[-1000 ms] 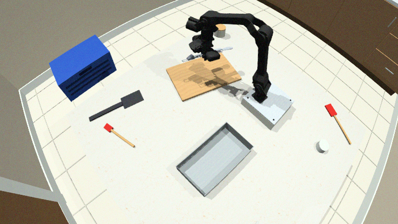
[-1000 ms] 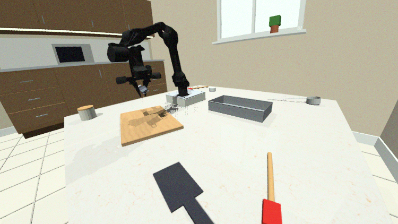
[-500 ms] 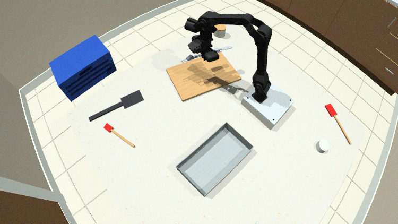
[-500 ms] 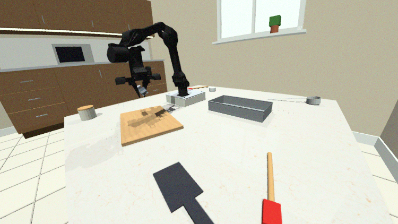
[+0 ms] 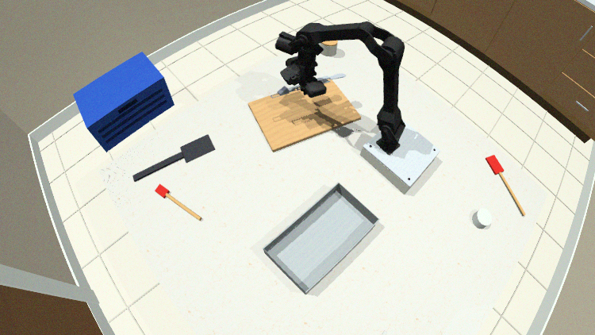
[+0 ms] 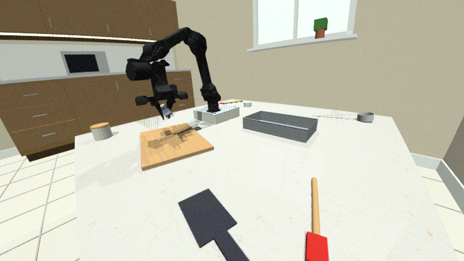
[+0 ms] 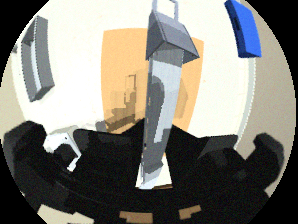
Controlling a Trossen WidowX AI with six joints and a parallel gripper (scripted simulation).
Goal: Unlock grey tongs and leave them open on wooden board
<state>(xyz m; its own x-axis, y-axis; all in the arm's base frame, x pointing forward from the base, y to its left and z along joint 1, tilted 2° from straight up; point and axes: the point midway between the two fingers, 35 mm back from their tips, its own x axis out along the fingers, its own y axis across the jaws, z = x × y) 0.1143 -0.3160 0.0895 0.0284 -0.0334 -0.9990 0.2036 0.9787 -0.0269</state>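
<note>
My gripper tip is now 90 mm above the wooden board and 10 mm past it. Also, from my gripper tip: cork-topped jar: 340 mm behind, 230 mm to the right, 70 mm below; then grey roasting tin: 420 mm to the left, 260 mm ahead, 70 mm below; then black spatula: 480 mm ahead, 110 mm to the right, 100 mm below.
</note>
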